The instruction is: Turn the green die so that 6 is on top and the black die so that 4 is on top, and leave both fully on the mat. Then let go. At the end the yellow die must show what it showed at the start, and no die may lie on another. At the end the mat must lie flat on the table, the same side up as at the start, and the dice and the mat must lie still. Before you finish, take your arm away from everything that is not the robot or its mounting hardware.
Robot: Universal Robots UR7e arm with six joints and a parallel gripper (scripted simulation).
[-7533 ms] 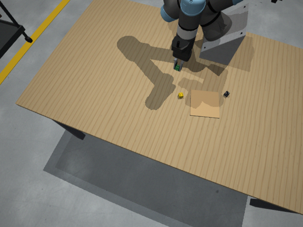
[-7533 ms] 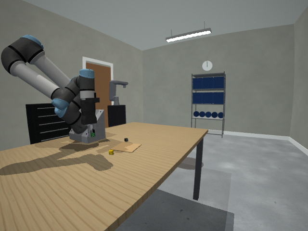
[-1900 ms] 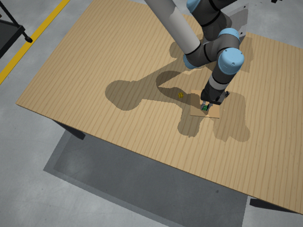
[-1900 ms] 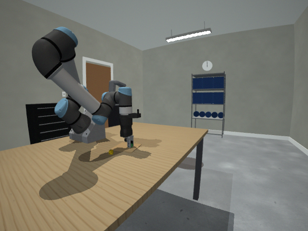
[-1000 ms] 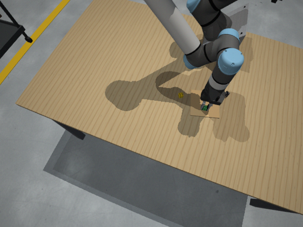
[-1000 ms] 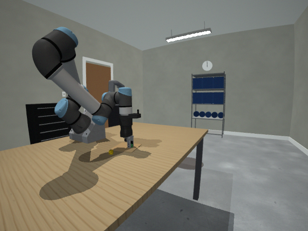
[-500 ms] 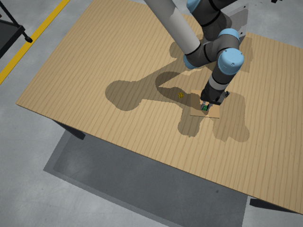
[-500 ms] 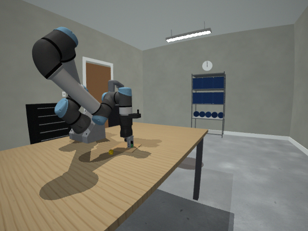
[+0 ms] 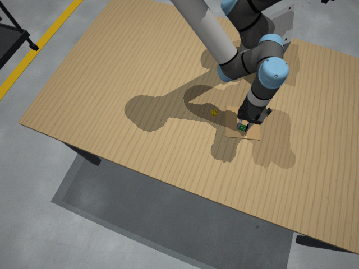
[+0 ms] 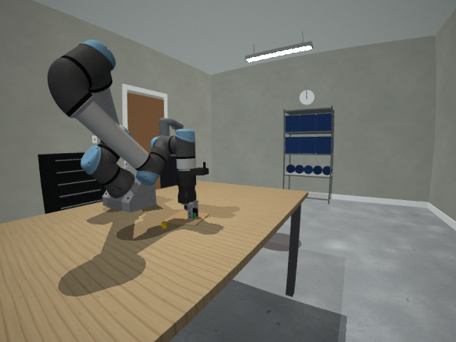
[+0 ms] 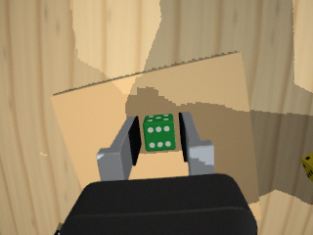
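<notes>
The green die lies 1 cm below my hand. Also, from my hand: yellow die 12 cm to the right, 4 cm behind, 1 cm below; then black die 11 cm behind, 10 cm to the left, 1 cm below; then tan mat 3 cm behind, 2 cm below.
</notes>
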